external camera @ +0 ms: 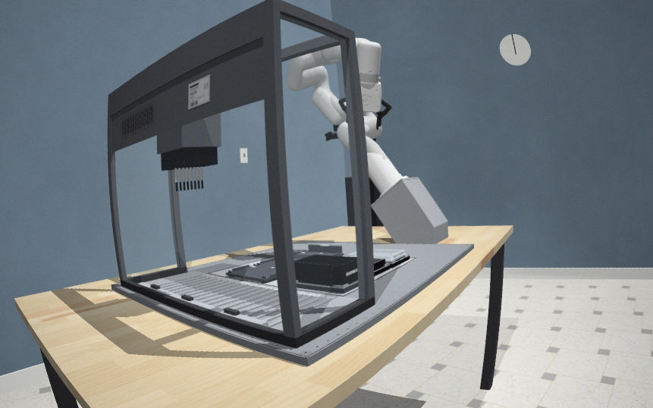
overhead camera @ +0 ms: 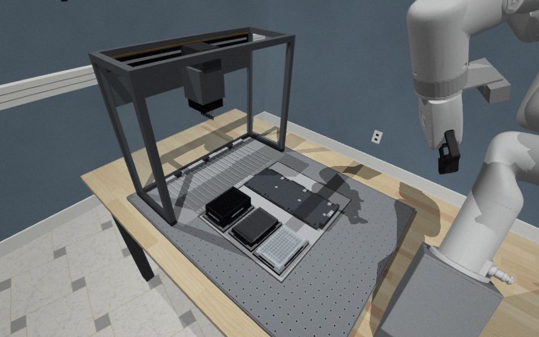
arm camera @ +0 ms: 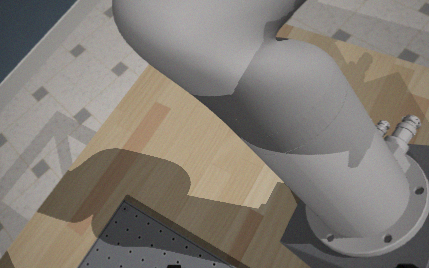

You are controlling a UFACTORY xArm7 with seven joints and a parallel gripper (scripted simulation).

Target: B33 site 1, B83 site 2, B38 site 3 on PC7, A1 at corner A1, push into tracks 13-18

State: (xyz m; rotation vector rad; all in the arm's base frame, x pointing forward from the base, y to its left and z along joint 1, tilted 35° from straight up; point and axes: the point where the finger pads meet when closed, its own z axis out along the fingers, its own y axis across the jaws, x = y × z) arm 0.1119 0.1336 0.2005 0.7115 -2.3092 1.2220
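Right now the 96-well plate B38 is 220 mm ahead of my hand, 190 mm to the left of it and 370 mm below it. The rest, counted from my hand: nest S1: 220 mm ahead, 190 mm to the left, 380 mm below; then carrier PC7: 360 mm ahead, 20 mm to the left, 370 mm below; then white corner mark: 290 mm ahead, 140 mm to the left, 370 mm below.
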